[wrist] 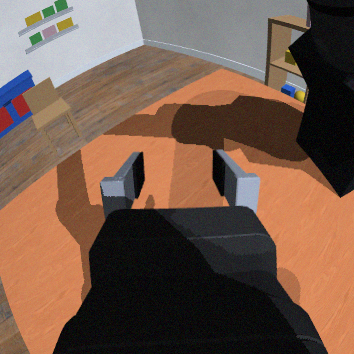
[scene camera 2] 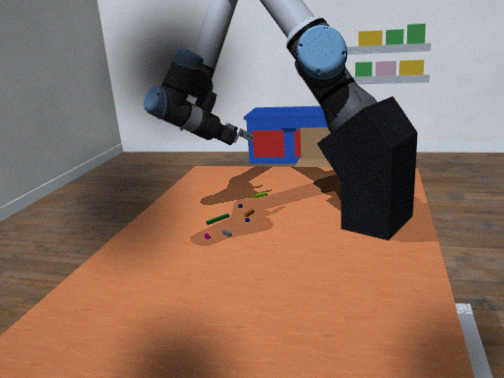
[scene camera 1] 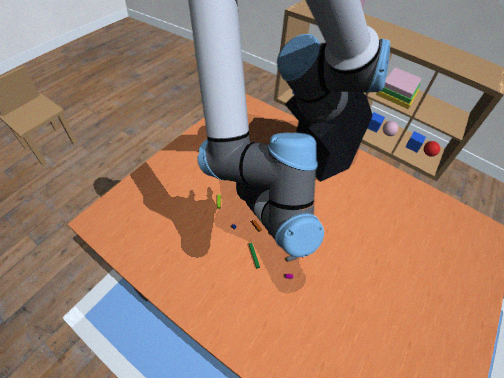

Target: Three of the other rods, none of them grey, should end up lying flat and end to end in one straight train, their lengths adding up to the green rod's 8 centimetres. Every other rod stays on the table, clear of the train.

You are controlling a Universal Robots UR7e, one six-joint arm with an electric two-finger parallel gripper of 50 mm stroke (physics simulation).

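Frame: origin at the arm's base, x ahead, y left, z up, level; centimetres.
Where they show: gripper, fingertip midpoint: (wrist: pixel 177 164) (scene camera 2: pixel 246 135); arm's base at its link origin: (scene camera 2: pixel 355 119) (scene camera 1: pixel 323 99).
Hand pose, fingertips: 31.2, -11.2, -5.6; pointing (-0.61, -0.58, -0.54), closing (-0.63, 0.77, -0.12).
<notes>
Each offset is from my fingertips to the top centre of the thing, as dx, dy, dz.
The dark green rod {+10.3, +8.9, -23.1} (scene camera 1: pixel 254 255) (scene camera 2: pixel 218 219) lies flat on the table. Around it, apart from one another, lie a lime rod {-2.3, -9.5, -23.1} (scene camera 1: pixel 218 201) (scene camera 2: pixel 260 195), an orange rod {+0.6, +5.5, -23.1} (scene camera 1: pixel 256 225) (scene camera 2: pixel 249 213), a magenta rod {+11.9, +20.6, -23.1} (scene camera 1: pixel 289 276) (scene camera 2: pixel 207 236) and a grey rod {+6.4, +19.3, -23.1} (scene camera 1: pixel 291 258) (scene camera 2: pixel 227 233), partly covered by the arm in scene camera 1. One small blue rod {+4.0, -0.8, -23.1} (scene camera 1: pixel 233 226) (scene camera 2: pixel 240 205) lies between lime and green. Another blue rod {+1.0, +10.6, -23.1} (scene camera 2: pixel 247 220) lies near the orange one, hidden in scene camera 1. My gripper (scene camera 2: pixel 246 134) (wrist: pixel 177 164) is open and empty, high above the table; the arm hides it in scene camera 1.
The arm's black base (scene camera 1: pixel 334 135) (scene camera 2: pixel 380 175) stands at the table's side. A wooden shelf unit (scene camera 1: pixel 430 47) stands behind the table, and a chair (scene camera 1: pixel 32 107) (wrist: pixel 52 112) stands on the floor. The arm casts shadows over the rods.
</notes>
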